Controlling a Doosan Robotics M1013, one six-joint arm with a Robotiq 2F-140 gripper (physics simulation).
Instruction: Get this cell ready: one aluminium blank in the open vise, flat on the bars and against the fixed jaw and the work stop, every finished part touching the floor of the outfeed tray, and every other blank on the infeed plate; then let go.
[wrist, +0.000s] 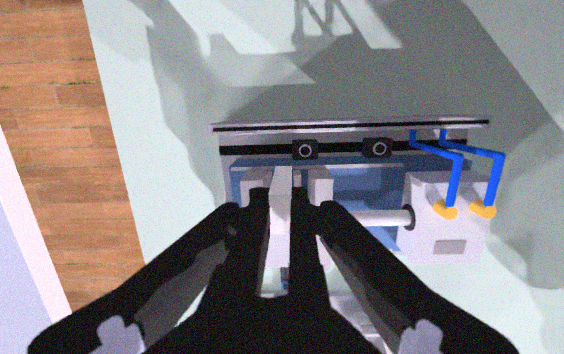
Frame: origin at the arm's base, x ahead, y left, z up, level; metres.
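Where they show: gripper, between the fingertips: (284, 180).
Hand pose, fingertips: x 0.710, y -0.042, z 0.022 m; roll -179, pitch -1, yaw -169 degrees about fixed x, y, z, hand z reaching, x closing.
Note:
Each offset is from my fingertips to the centre of the thing. "spot": to the spot under its first point. Level surfaces: height alone.
My gripper (284, 180) is shut, its two black fingers reaching down over the left part of the vise @(dx -0.076, dy +0.027, dz -0.037 m) (351, 148). A pale aluminium blank (279, 232) shows as a narrow strip in the slit between the fingers. It stands between a pale jaw block on the left (247, 182) and another on the right (320, 185). I cannot tell whether the fingers touch it, or how it sits on the bars. The vise's blue base @(spot: dx -0.081, dy -0.004, dz -0.027 m) (358, 182) shows between the jaws.
A white cylinder block @(dx -0.170, dy +0.013, dz -0.009 m) (446, 232) with a grey rod @(dx -0.095, dy +0.028, dz -0.009 m) (381, 217) and two blue hoses @(spot: dx -0.140, dy -0.040, dz +0.022 m) (455, 171) sits on the vise's right. A grey rail @(dx -0.058, dy -0.060, dz -0.052 m) (351, 123) runs along its far side. The pale green table @(dz -0.087 m) (160, 171) ends at a wooden floor (76, 152) on the left.

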